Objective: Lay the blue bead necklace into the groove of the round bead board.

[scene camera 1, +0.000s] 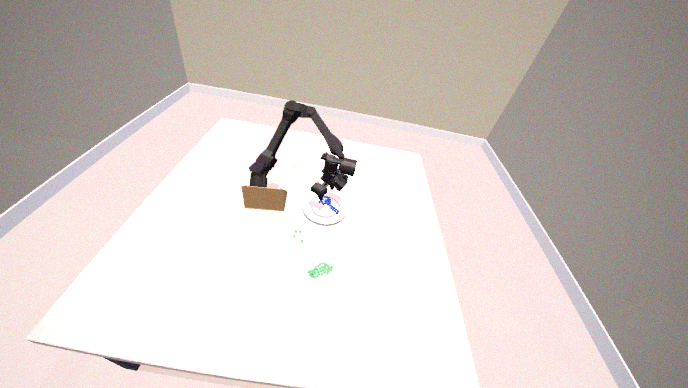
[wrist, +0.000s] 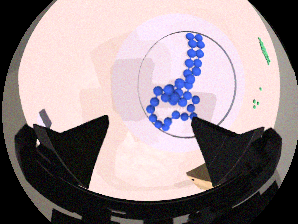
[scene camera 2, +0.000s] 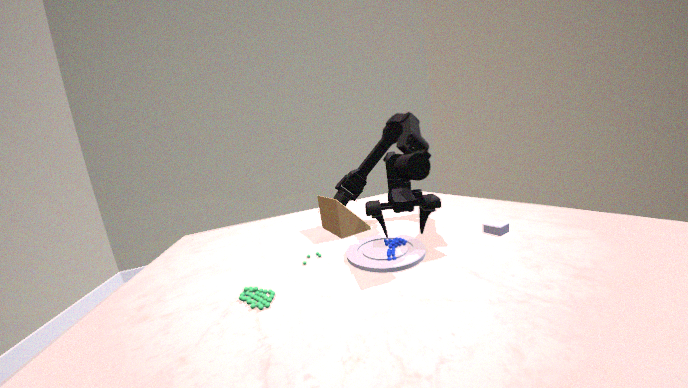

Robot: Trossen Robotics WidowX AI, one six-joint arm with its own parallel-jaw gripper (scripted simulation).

Path:
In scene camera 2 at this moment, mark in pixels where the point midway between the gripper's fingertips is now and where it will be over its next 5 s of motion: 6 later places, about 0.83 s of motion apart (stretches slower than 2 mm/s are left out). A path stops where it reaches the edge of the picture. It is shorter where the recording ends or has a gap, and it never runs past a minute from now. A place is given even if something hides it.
The gripper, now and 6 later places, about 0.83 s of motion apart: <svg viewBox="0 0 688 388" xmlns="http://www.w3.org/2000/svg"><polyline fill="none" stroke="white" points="404,235 404,232 404,233 403,239 408,240 407,236 392,227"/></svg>

